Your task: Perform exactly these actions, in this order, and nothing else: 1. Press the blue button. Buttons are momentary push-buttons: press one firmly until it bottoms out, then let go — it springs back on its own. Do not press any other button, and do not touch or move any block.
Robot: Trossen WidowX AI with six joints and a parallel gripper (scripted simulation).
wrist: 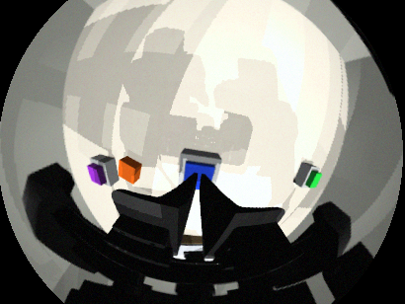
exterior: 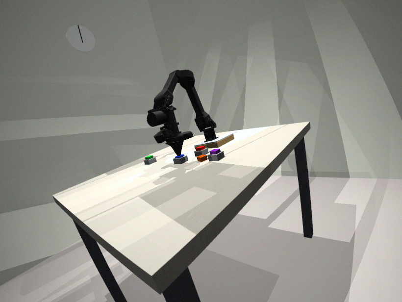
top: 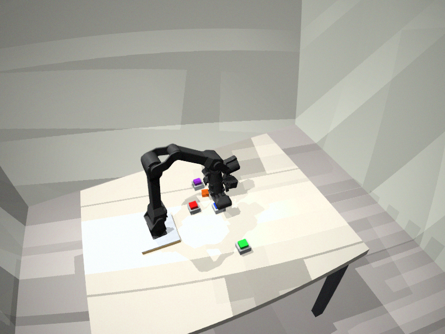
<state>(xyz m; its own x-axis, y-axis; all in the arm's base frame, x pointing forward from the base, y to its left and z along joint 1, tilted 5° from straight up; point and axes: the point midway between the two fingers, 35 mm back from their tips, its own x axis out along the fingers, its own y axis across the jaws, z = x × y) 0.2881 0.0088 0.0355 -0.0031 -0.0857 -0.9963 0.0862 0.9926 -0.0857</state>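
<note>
Right now the blue button is 10 mm below my gripper tip. Round my gripper tip: purple button: 180 mm to the left, 20 mm behind; red button: 100 mm behind, 50 mm to the left; orange block: 110 mm to the left, 20 mm below, 20 mm behind.
</note>
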